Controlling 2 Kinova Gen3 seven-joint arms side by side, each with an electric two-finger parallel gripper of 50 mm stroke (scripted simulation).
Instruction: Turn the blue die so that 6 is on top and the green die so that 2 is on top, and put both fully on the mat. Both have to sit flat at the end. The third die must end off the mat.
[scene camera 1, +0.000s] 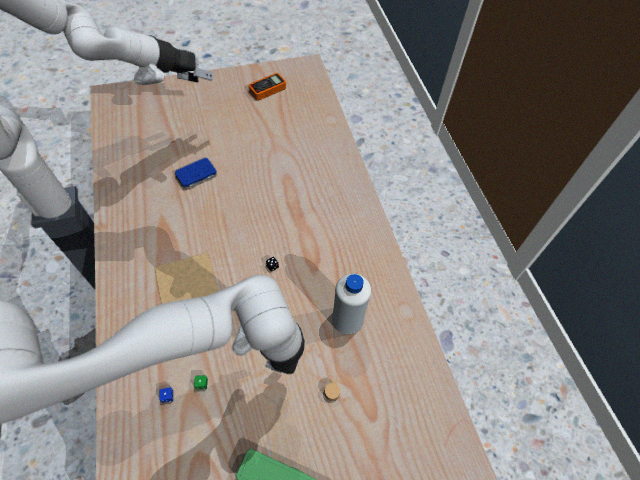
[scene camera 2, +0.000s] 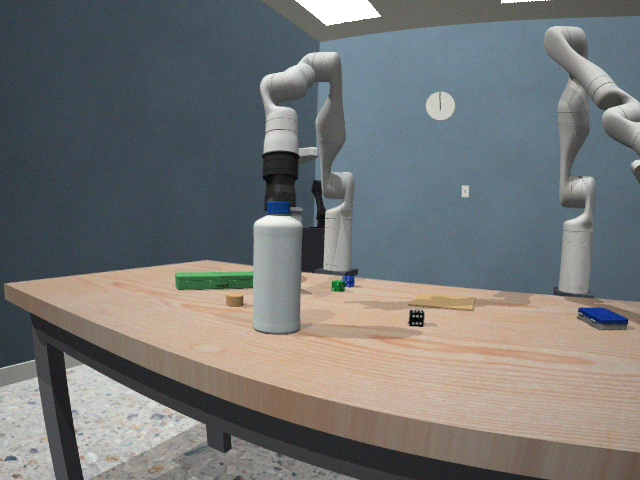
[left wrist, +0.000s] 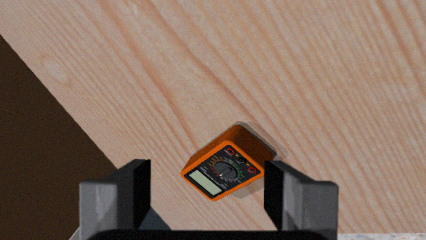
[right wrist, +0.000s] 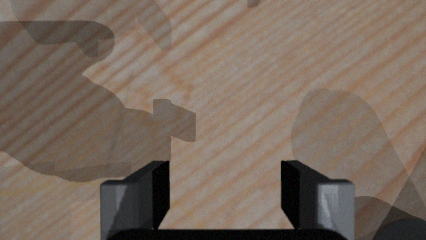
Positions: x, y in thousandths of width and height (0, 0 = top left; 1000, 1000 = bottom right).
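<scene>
There is my left gripper (scene camera 1: 320, 161), (left wrist: 487, 769), and there is my right gripper (right wrist: 529, 769). A tan mat (scene camera 1: 301, 578), (scene camera 2: 724, 632) is part of the scene too, though in the left wrist view it is out of frame, and in the right wrist view the mat is again out of frame. I see a green case (scene camera 2: 288, 584). A blue box (scene camera 1: 302, 364) is here as well, and so is a white bottle (scene camera 2: 434, 532), (scene camera 1: 551, 618).
</scene>
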